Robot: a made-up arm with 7 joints.
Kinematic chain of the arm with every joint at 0, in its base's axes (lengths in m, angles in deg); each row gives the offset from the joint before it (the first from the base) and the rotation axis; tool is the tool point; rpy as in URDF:
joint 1: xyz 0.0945 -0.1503 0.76 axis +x
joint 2: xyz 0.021 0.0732 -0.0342 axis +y
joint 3: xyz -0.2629 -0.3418 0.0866 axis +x
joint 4: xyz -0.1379 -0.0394 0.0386 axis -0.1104 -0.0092 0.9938
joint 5: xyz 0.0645 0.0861 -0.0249 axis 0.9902 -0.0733 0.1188
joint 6: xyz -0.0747 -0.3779 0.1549 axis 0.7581 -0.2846 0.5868
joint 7: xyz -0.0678 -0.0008 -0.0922 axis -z
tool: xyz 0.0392 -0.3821 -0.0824 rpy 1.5 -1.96 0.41
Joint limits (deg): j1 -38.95..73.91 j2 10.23..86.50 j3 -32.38..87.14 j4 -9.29..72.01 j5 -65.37..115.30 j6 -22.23..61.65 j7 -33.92..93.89
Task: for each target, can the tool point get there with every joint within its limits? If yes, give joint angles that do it. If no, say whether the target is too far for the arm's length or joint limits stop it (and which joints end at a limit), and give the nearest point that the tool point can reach.
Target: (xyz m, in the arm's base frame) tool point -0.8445 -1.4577 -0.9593
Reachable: no: too far | nearest point -0.4293 -0.8387 -0.0837 | short by 1.150 m
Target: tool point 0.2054 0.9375 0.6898
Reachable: no: joint limits stop it (at a limit: joint 1, joint 2, joint 3, joint 6) | nearest point 0.1921 0.6199 0.8762 | short by 0.368 m
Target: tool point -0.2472 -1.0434 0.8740
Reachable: yes | joints 5.59 43.40 -13.95 55.40 50.44 -13.55 83.46
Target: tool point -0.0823 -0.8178 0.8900
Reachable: yes | joints -12.46 76.58 30.08 45.25 -13.38 46.47 35.84
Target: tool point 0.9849 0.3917 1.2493
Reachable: no: joint limits stop it (at a limit: joint 1, joint 2, joint 3, joint 4, joint 5, joint 6) | nearest point 0.8501 0.2980 1.2481 | short by 0.164 m
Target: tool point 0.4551 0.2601 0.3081
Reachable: no: joint limits stop it (at a limit: joint 1, joint 2, joint 4, joint 6) | nearest point 0.2759 0.1293 0.3571 | short by 0.227 m
